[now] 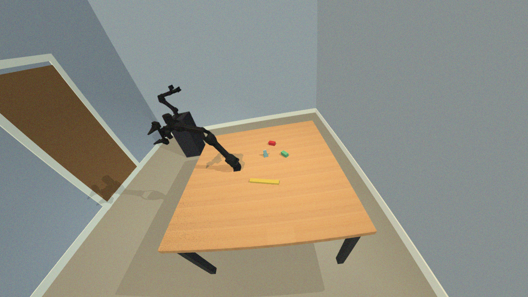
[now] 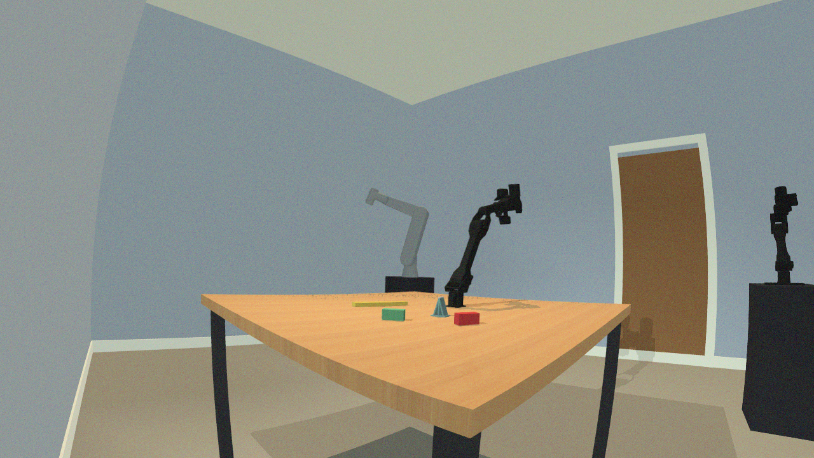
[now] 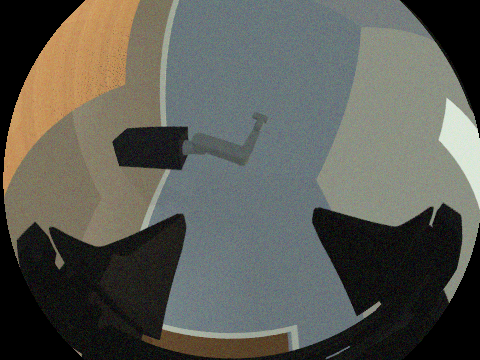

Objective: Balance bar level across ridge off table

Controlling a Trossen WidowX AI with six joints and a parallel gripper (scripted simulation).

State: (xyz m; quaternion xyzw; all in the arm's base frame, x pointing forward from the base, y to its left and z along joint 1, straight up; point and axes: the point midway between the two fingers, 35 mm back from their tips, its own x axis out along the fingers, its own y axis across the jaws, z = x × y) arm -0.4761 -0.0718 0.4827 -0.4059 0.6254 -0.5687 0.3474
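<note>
The yellow bar lies 730 mm ahead of my gripper tip, 480 mm below it and 90 mm to the right of it. Round my gripper tip: red block 830 mm ahead, 470 mm below, 390 mm to the left; then green block 930 mm ahead, 470 mm below, 190 mm to the left.
</note>
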